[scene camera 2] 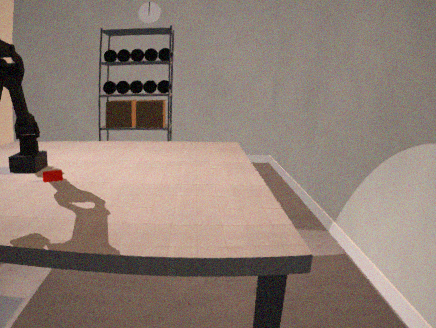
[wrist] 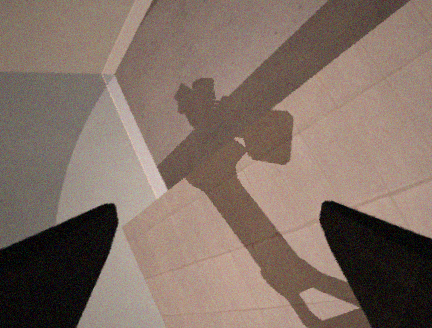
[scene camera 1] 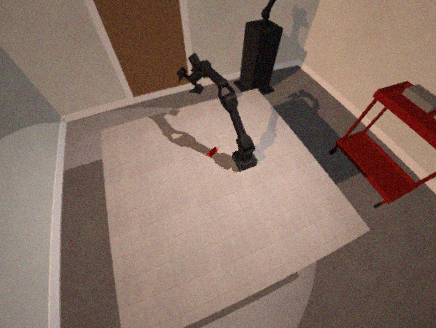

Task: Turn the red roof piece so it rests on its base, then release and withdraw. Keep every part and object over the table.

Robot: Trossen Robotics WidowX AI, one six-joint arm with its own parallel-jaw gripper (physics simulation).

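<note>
The red roof piece is small and lies on the pale table, close beside the arm's base, at the edge of the arm's shadow. In the scene camera 2 view it shows as a low red block. It is too small to tell surely which face it rests on. It does not show in the wrist view. My gripper is open and empty. It is raised high, well apart from the red piece, toward the table's far edge in the scene camera 1 view.
The arm's base stands beside the red piece. Off the table are a black pedestal, a red cart and a shelf rack. The table's dark edge shows at the front of the scene camera 2 view.
</note>
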